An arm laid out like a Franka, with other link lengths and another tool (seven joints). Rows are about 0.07 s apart.
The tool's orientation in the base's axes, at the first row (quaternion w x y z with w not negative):
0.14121 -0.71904 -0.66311 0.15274
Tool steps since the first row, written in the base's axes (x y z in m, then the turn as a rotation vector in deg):
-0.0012 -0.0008 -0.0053 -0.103 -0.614 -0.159
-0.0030 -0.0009 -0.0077 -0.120 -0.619 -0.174
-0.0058 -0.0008 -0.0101 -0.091 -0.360 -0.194
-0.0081 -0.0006 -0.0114 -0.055 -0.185 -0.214
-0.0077 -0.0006 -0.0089 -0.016 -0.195 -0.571
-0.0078 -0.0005 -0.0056 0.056 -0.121 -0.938
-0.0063 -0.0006 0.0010 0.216 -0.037 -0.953
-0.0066 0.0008 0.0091 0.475 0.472 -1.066
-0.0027 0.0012 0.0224 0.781 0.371 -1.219
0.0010 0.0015 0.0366 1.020 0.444 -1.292
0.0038 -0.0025 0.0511 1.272 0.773 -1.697
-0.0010 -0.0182 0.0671 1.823 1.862 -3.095
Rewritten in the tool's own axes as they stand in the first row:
-0.0007 0.0011 0.0053 -0.614 0.020 0.187
-0.0009 0.0005 0.0083 -0.620 0.011 0.207
-0.0009 -0.0011 0.0116 -0.359 0.025 0.214
-0.0008 -0.0027 0.0137 -0.182 0.052 0.218
-0.0009 -0.0034 0.0113 -0.177 0.233 0.528
-0.0009 -0.0048 0.0083 -0.086 0.441 0.834
-0.0011 -0.0061 0.0016 0.010 0.586 0.783
0.0000 -0.0098 -0.0056 0.540 0.827 0.781
0.0003 -0.0116 -0.0194 0.467 1.176 0.796
0.0004 -0.0141 -0.0338 0.560 1.417 0.765
-0.0039 -0.0171 -0.0482 0.919 1.784 1.033
-0.0204 -0.0267 -0.0609 2.091 2.765 2.086

